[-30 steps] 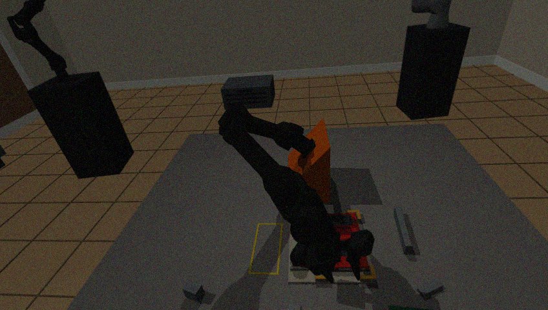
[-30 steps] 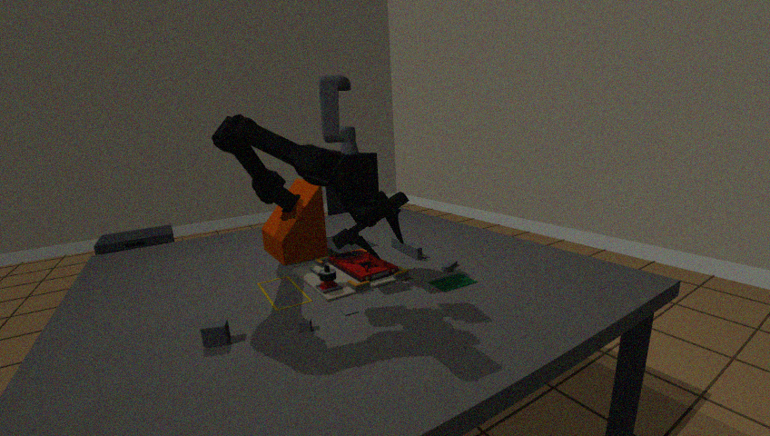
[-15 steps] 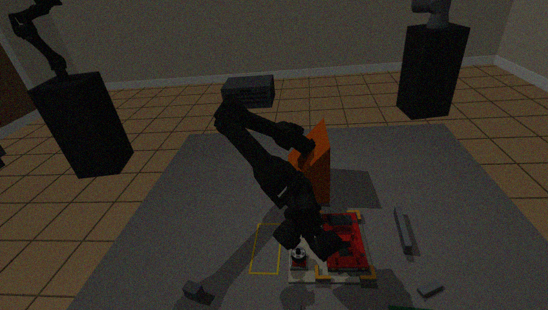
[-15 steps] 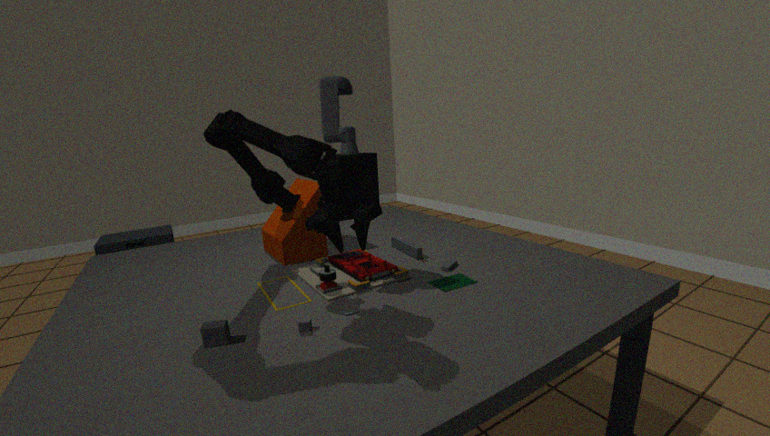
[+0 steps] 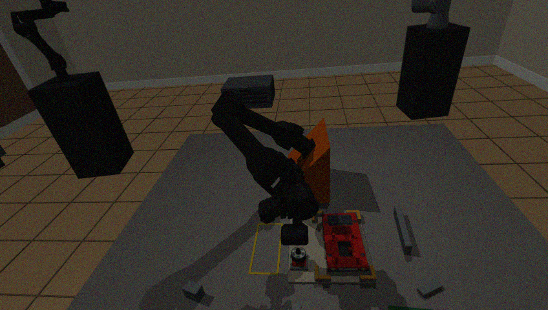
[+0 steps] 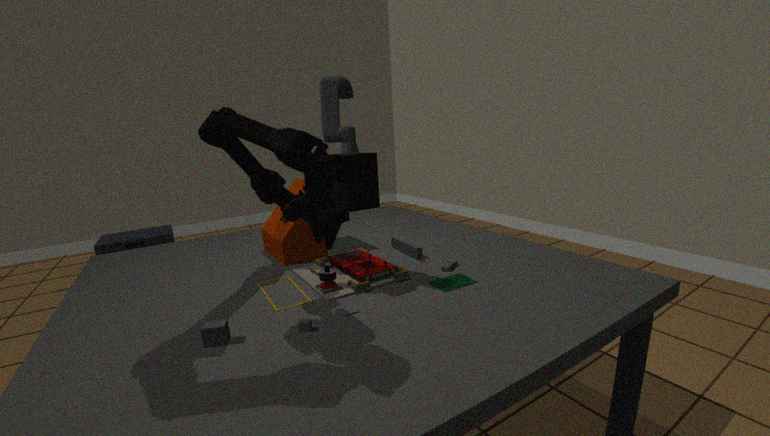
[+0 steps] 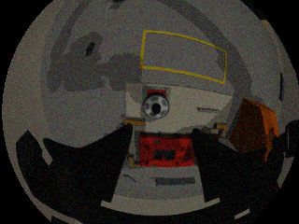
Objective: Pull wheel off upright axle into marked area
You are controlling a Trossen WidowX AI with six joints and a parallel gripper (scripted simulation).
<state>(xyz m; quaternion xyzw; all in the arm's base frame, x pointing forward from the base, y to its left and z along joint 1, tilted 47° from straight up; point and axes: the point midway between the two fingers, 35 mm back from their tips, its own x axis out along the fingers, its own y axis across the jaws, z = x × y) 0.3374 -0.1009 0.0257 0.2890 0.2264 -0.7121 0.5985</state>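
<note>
Right now my gripper tip is 7 cm above the wheel and 1 cm short of it. Round my gripper tip: upright axle: 7 cm below, 1 cm ahead; then grey bar: 32 cm to the left, 9 cm below, 6 cm behind; then green plate: 24 cm to the left, 20 cm ahead, 11 cm below.
</note>
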